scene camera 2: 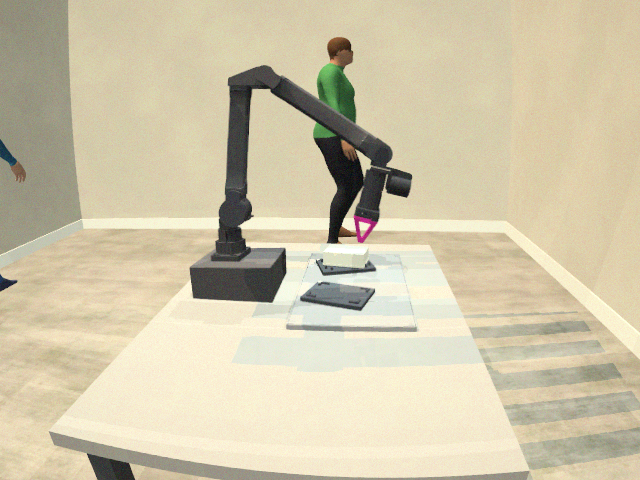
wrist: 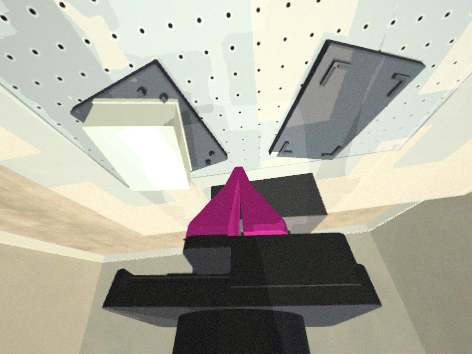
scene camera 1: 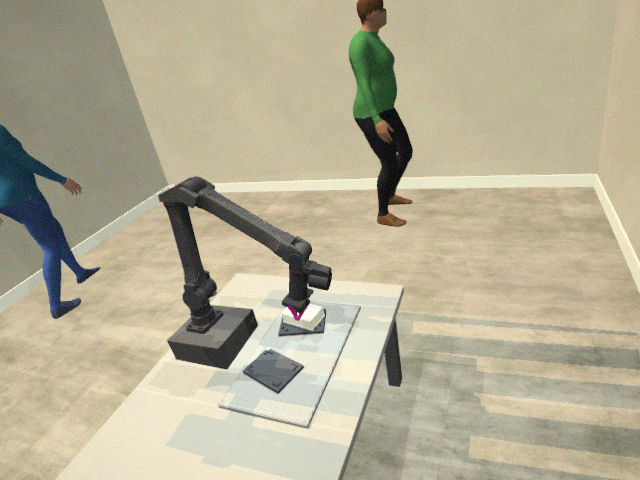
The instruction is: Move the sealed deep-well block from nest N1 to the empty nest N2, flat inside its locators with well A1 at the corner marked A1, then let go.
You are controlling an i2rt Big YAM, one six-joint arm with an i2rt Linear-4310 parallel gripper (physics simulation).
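Note:
The pale sealed deep-well block rests on the dark nest N1, at the far end of the board. Its A1 marking cannot be made out. The empty dark nest N2 lies nearer the scene cameras, turned at an angle, with raised corner locators. My gripper is shut with its magenta fingertips together and nothing between them. It is above the block's level, apart from it, and in the wrist view both nests show beyond the tips.
Both nests lie on a thin perforated board on the white table. The arm's dark base box stands left of the board. A person in green stands beyond the table; another is at the left.

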